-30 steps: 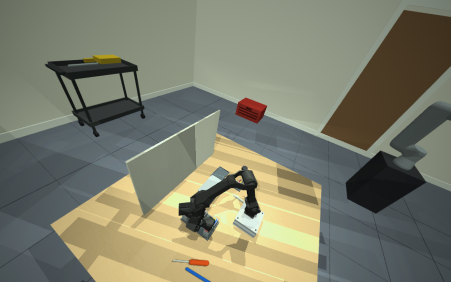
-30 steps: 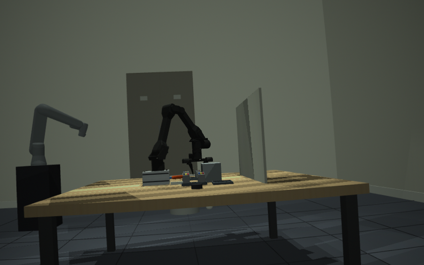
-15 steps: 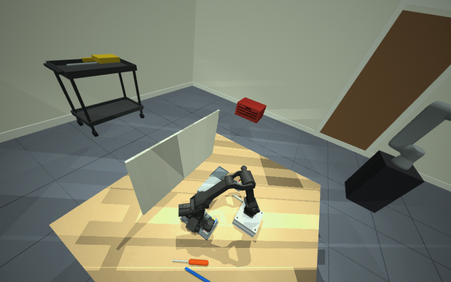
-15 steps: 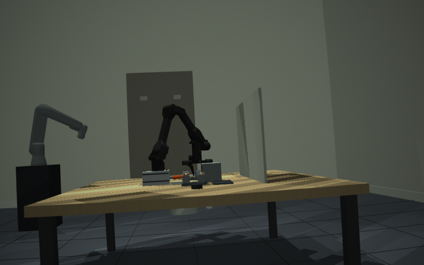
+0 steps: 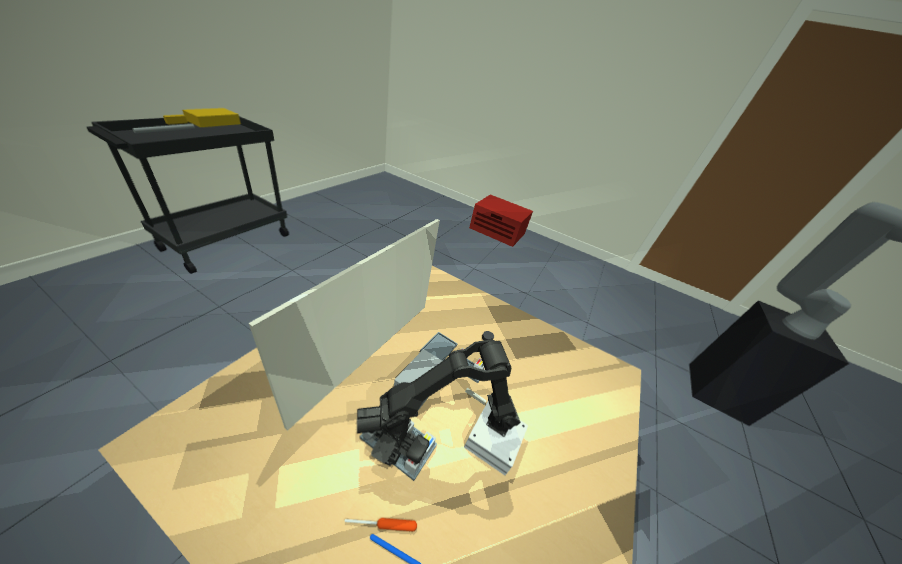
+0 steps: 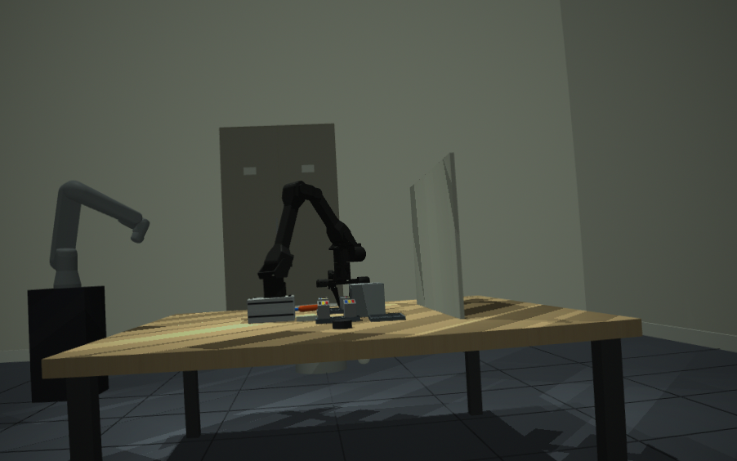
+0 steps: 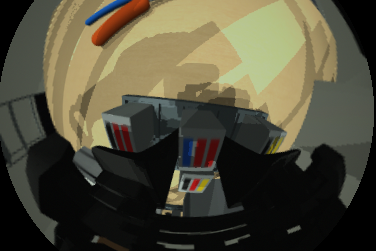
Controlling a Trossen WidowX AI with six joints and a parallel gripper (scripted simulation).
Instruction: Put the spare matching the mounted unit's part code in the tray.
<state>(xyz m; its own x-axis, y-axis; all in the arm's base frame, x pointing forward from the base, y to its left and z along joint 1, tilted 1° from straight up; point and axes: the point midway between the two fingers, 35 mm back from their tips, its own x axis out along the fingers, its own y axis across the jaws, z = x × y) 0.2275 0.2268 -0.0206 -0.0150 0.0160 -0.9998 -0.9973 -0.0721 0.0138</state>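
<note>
My gripper tip is now 10 cm short of the flat dark tray, 41 cm to the left of it and 1 cm above it. The rest, counted from my gripper tip: mounted unit (6 cm ahead, 20 cm to the right, 3 cm above); then upright grey panel (29 cm ahead, 21 cm to the right, 21 cm above).
</note>
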